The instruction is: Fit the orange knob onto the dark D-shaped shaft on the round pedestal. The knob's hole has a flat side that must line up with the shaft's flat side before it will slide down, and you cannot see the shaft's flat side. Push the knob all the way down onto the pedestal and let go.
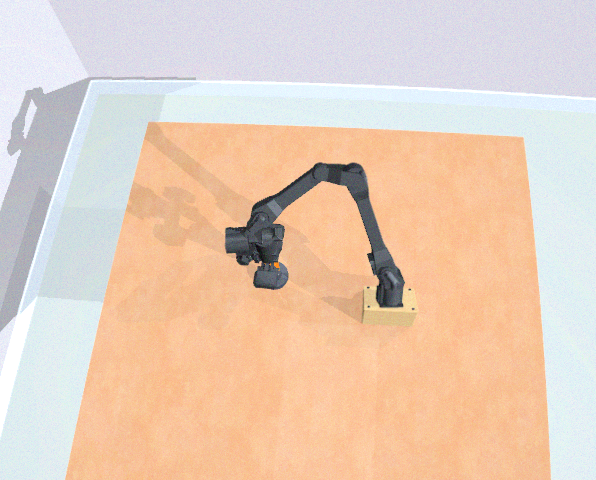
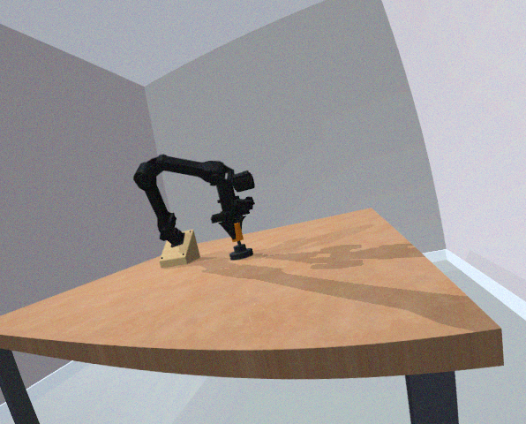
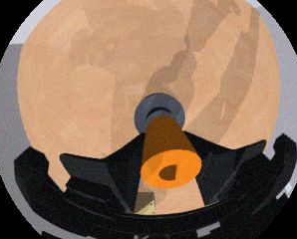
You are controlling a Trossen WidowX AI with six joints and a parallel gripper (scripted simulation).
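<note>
The orange knob is 20 mm above my gripper tip. Also, from my gripper tip: dark round pedestal: 40 mm below.
</note>
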